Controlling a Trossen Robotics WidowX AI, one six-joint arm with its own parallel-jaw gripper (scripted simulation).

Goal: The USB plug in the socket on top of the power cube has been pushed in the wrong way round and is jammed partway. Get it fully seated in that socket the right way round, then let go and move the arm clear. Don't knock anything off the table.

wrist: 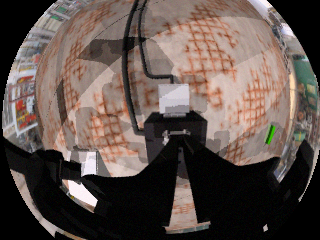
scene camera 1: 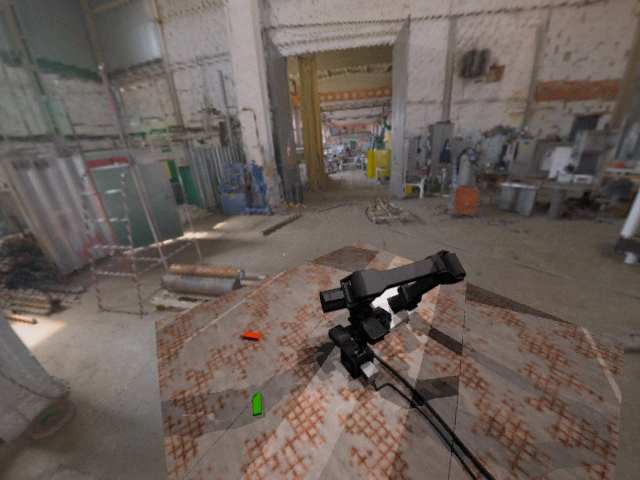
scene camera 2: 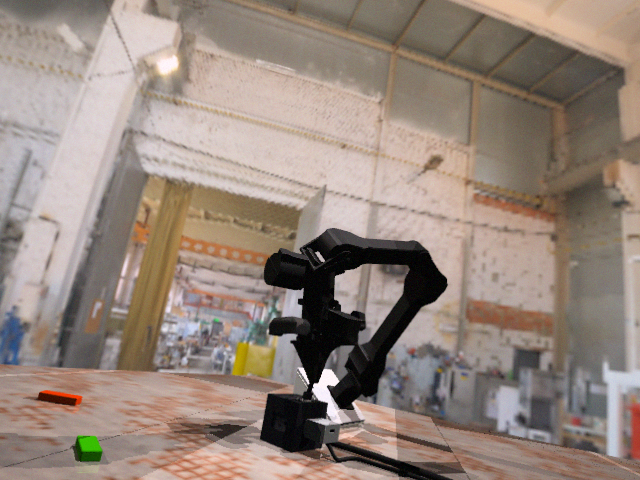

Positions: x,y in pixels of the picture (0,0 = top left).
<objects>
gripper: wrist; scene camera 1; scene camera 2 313,383
same spot on gripper: [wrist: 223,193] = [scene camera 1: 362,334]
</objects>
